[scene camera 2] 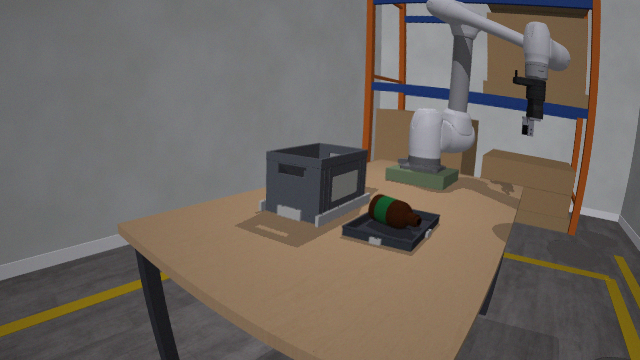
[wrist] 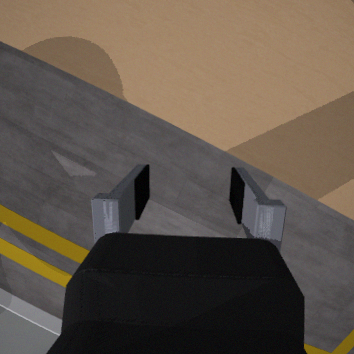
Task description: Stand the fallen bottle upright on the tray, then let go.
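A brown bottle with a green label lies on its side on the dark tray, its neck pointing right towards the tray's right side in the scene view. Neither the bottle nor the tray shows in the wrist view. My gripper is open and empty. It points down, high up and well behind and to the right of the bottle in the scene view. In the wrist view the floor and the table's edge show beneath the two fingers.
A grey crate stands in light brackets on the wooden table, left of the tray. The arm's base sits on a green block at the table's far end. A shelf rack and cardboard boxes are behind.
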